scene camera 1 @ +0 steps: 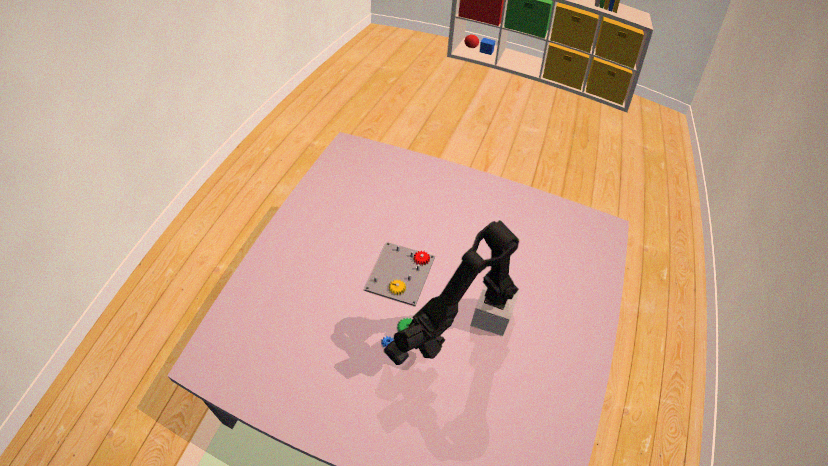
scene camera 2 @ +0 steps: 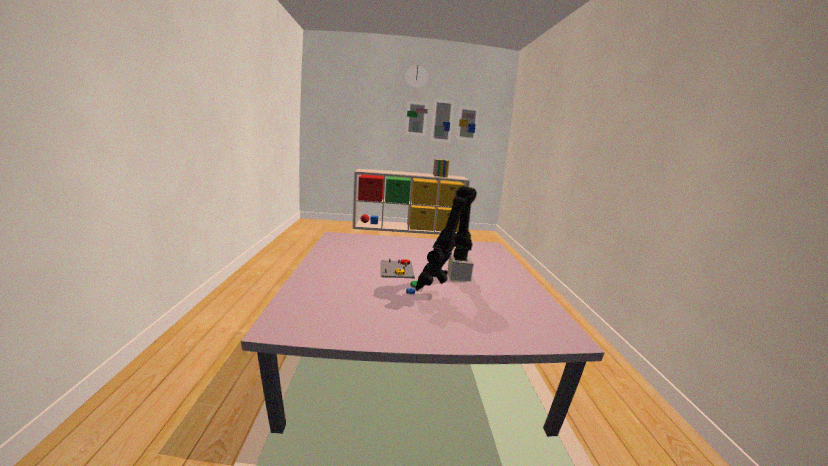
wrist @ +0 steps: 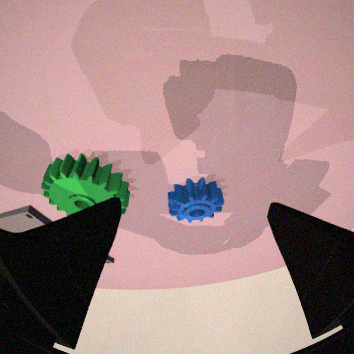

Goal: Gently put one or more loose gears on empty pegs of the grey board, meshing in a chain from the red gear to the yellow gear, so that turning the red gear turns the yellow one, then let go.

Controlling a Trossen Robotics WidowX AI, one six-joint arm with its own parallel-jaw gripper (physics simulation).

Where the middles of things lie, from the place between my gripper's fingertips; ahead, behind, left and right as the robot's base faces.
Labels:
Now: the blue gear point(wrist: 196, 200) 30 mm ahead of my hand and 20 mm below it. Round my hand: grey board point(scene camera 1: 392, 265): 260 mm to the right, 100 mm ahead, 30 mm below; then green gear point(wrist: 72, 185): 80 mm to the right, 20 mm below.

